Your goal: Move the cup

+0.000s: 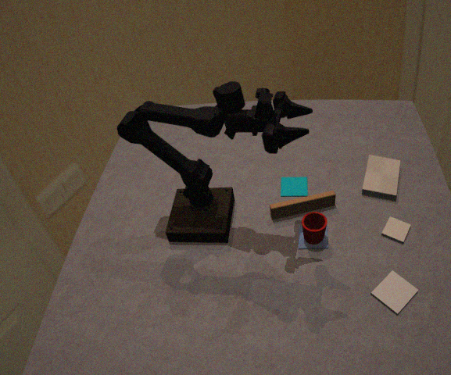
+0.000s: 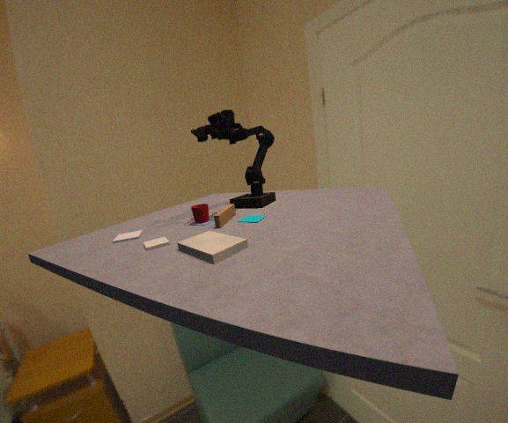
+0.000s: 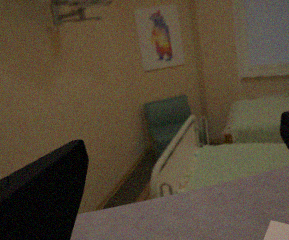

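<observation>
Right now my gripper tip is 35 cm above the red cup, 5 cm to the left of it and 2 cm short of it. The rest, counted from my gripper tip: teal pad (40 cm below, 16 cm to the left, 8 cm behind); wooden bar (37 cm below, 6 cm to the left, 3 cm behind).
</observation>
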